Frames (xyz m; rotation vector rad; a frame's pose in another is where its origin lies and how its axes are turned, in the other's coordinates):
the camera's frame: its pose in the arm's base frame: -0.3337 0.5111 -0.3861 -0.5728 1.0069 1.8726
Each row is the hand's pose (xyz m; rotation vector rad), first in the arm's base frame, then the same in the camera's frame.
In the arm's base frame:
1: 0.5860 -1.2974 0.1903 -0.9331 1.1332 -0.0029
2: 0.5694 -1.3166 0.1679 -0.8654 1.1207 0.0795
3: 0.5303 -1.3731 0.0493 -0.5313 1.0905 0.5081
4: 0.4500 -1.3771 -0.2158 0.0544 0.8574 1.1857
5: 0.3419 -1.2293 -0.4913 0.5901 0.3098 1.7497
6: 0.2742 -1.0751 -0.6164 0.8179 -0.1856 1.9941
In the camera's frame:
1: -1.7589 -0.1042 -1.1594 0.8471 0.5794 -1.4054
2: -1.7443 -0.0939 -1.1881 0.8361 0.4870 -1.3543
3: -1.6681 -0.0935 -1.3020 0.7714 0.0840 -1.0214
4: -1.4402 -0.1304 -1.4551 0.5376 -0.5594 -0.4510
5: -1.1159 -0.1863 -1.4888 0.0988 -1.1616 0.0541
6: -0.9163 -0.2178 -1.4323 -0.2852 -1.4750 0.2885

